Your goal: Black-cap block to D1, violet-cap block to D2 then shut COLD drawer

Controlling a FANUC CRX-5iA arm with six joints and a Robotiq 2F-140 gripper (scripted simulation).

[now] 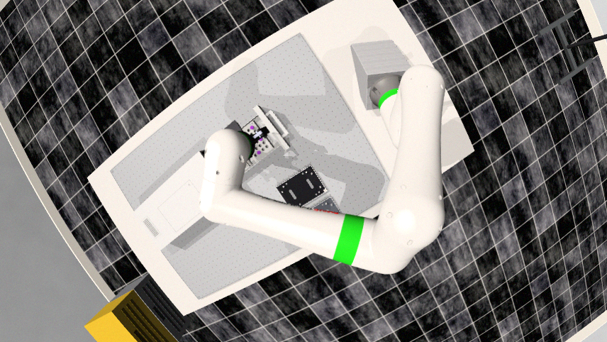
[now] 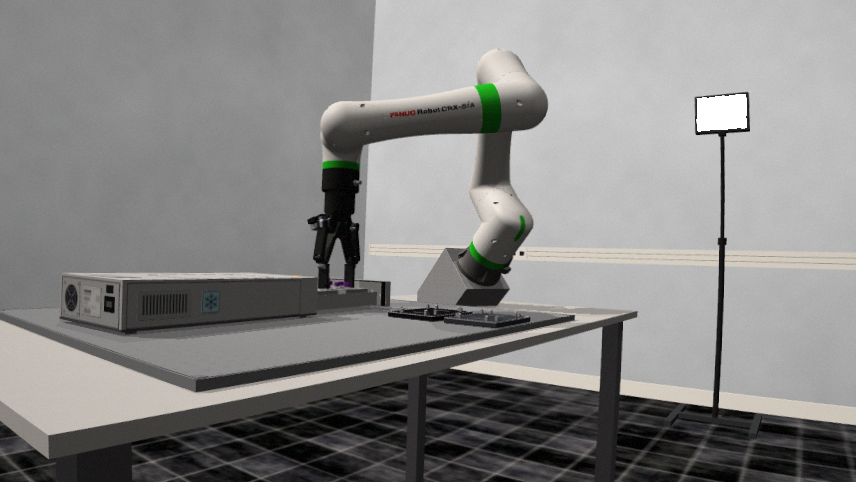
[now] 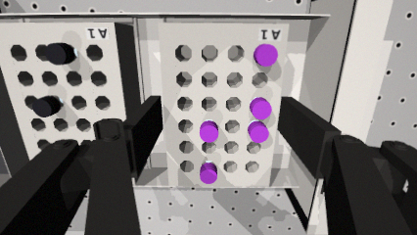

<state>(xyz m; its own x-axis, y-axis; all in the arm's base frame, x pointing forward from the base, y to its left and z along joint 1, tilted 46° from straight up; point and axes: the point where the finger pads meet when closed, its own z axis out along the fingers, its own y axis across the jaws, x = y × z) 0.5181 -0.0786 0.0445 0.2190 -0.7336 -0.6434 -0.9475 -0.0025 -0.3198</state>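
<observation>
Now: the violet-capped cooling block 4 cm below my hand. Also, from my hand: slot D1 (24 cm to the left, 8 cm behind, 6 cm below); then cooler drawer (4 cm ahead, 3 cm below, 1 cm to the left); then COLD cooler (22 cm ahead, 5 cm to the left, 3 cm below).
</observation>
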